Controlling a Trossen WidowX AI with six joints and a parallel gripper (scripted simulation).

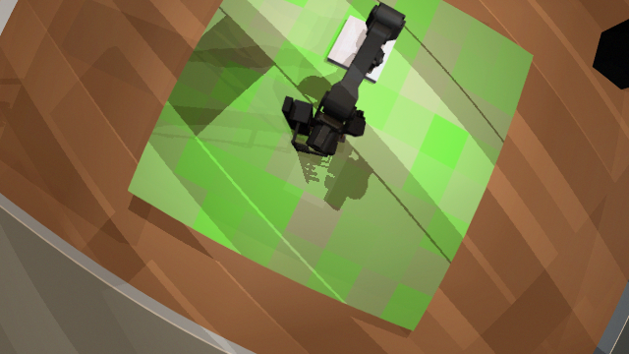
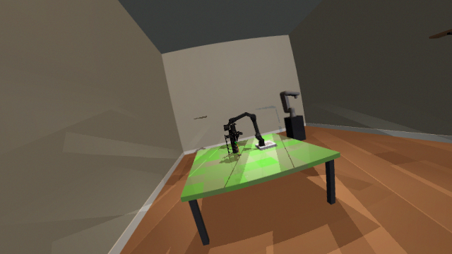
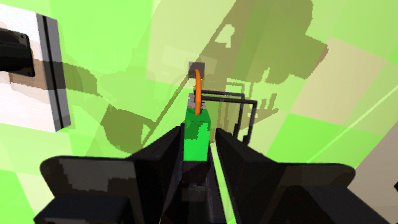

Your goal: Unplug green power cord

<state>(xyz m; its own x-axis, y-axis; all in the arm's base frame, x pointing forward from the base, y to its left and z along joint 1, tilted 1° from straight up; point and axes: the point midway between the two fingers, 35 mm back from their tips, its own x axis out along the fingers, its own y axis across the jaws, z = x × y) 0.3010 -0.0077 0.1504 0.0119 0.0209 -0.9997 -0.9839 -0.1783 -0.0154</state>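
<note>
The green plug lies 10 mm ahead of my gripper tip, 30 mm to the right of it and 10 mm below it. The rest, counted from my gripper tip: grey square (10 mm behind, 50 mm to the left, 150 mm below).
</note>
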